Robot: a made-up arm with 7 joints. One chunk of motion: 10 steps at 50 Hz.
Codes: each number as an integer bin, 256 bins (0 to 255) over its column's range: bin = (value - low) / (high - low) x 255, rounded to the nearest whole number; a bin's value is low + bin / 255 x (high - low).
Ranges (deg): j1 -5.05..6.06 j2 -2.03..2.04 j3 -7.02..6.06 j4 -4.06..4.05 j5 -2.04..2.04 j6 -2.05..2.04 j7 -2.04..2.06
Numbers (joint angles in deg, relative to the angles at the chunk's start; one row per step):
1: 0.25 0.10 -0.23 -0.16 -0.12 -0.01 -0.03
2: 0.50 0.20 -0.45 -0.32 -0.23 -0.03 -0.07
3: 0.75 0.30 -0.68 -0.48 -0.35 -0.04 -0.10
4: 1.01 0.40 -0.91 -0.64 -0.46 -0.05 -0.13
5: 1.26 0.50 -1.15 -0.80 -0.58 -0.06 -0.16
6: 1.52 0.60 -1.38 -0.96 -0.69 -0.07 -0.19
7: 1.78 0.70 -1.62 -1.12 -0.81 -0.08 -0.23
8: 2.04 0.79 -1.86 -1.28 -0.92 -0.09 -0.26
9: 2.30 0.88 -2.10 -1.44 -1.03 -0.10 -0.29
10: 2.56 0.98 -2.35 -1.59 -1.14 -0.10 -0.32
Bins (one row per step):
1: 122 133 132 123 120 127 125
2: 127 140 128 118 113 126 123
3: 133 146 124 113 106 125 121
4: 139 152 119 108 99 125 119
5: 145 159 114 103 91 124 117
6: 151 165 110 97 84 123 115
7: 157 171 105 92 77 123 113
8: 163 177 101 87 70 122 111
9: 169 182 96 82 63 122 109
10: 175 189 91 78 56 122 107

